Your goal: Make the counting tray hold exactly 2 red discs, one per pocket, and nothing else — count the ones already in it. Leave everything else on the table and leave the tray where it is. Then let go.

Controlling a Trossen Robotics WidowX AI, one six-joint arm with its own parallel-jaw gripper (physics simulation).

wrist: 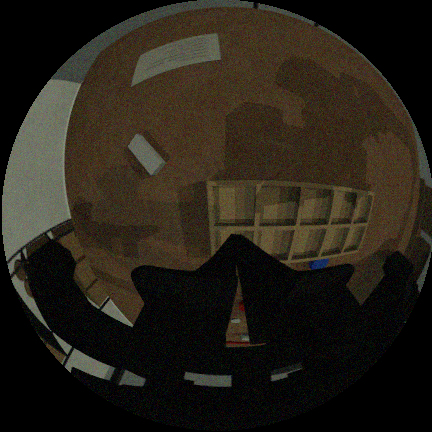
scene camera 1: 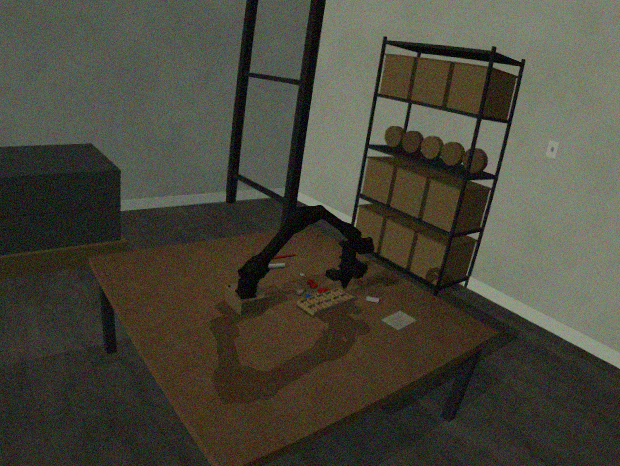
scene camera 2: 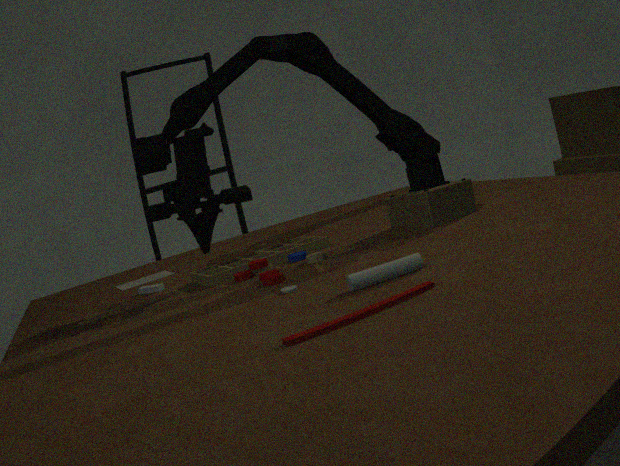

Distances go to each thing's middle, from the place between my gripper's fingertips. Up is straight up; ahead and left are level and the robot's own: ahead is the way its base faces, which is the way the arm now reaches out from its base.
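Small white block (wrist: 148, 157): 12 cm ahead of my hand, 6 cm to the right, 4 cm below. Wooden counting tray (scene camera 1: 317, 304): my hand 2 cm to the left of it, 9 cm past it, 4 cm above it.
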